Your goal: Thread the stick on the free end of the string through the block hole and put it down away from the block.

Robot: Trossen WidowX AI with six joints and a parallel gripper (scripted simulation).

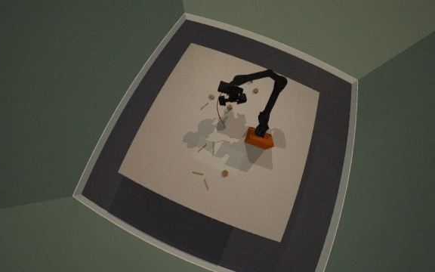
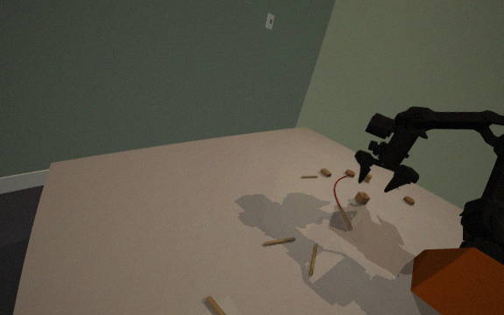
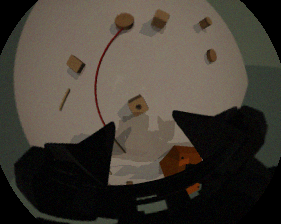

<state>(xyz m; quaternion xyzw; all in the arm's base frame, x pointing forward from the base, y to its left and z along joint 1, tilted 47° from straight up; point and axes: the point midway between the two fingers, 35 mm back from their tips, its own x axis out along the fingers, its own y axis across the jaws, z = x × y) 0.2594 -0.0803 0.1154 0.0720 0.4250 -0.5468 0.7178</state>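
Now: gripper tip 1 cm short of the small wooden block and 5 cm above it. Also, from my gripper tip: thin wooden stick 1 cm ahead, 13 cm to the left, 7 cm below; round button 11 cm ahead, 16 cm to the right, 6 cm below.
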